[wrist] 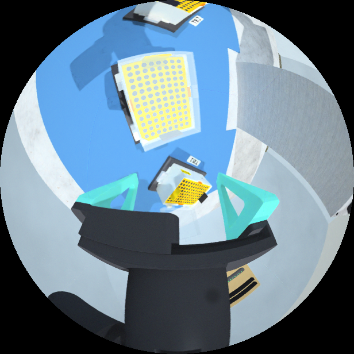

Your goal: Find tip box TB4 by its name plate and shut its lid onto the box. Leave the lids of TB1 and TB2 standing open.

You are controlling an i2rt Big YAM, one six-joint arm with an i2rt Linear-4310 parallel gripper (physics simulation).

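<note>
The middle tip box [157,97] has a pale yellow grid seen through a clear cover lying over it; I cannot tell if the lid is fully seated, and no name plate shows on it. The near tip box, TB1 [187,191], has an uncovered yellow grid and a name plate [194,160]; its clear lid stands open, faint between the fingers. The far box, TB2 [160,12], is cut off by the top edge, with its name plate [196,20] showing; its lid state is unclear. My gripper [177,177] is open and empty, its fingertips to either side of TB1 in view.
The boxes stand on a blue mat [215,110] with a pale marbled border [31,132]. A large brushed grey metal surface [290,110] is at the right. A tan board with black strips [250,283] lies at the lower right. Dark shadows fall on the mat at upper left.
</note>
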